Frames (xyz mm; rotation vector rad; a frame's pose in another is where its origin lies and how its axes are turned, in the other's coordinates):
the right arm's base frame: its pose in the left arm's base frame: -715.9 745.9 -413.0 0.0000 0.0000 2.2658
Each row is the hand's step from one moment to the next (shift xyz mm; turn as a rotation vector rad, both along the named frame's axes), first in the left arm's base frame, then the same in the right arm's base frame.
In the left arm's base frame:
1: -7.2 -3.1 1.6 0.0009 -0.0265 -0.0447
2: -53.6 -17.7 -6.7 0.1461 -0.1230 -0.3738
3: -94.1 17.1 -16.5 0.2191 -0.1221 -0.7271
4: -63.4 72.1 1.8 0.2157 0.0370 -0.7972
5: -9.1 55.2 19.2 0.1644 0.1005 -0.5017
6: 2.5 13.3 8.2 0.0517 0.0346 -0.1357
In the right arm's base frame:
1: 2.2 7.5 1.6 -0.0209 0.0163 -0.0447
2: 20.7 52.5 -6.7 -0.1880 -0.0334 -0.3738
3: 73.4 61.3 -16.5 -0.2341 -0.0901 -0.7271
4: 96.0 2.5 1.8 -0.1097 -0.1894 -0.7972
5: 48.2 -28.4 19.2 -0.0281 -0.1906 -0.5017
6: 8.6 -10.4 8.2 -0.0065 -0.0619 -0.1357

